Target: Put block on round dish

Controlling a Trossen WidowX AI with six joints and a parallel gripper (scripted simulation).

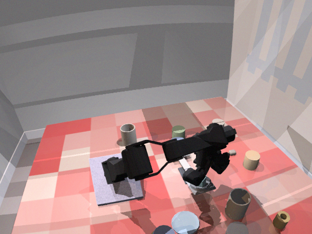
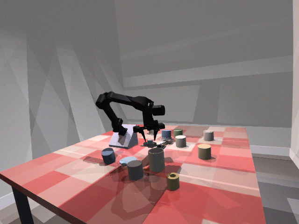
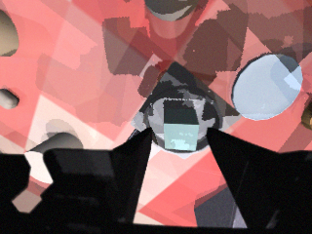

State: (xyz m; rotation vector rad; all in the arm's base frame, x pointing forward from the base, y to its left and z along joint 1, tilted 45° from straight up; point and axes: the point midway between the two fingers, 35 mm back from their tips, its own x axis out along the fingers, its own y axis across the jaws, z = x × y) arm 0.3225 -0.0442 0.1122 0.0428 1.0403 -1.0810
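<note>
My gripper tip is 1 cm above the teal block. The rest, counted from my gripper tip: round dish 11 cm to the right, 9 cm below, 9 cm behind; balance 12 cm to the left, 6 cm below, 1 cm behind; grey cylinder 22 cm to the right, 6 cm below, 4 cm ahead.
</note>
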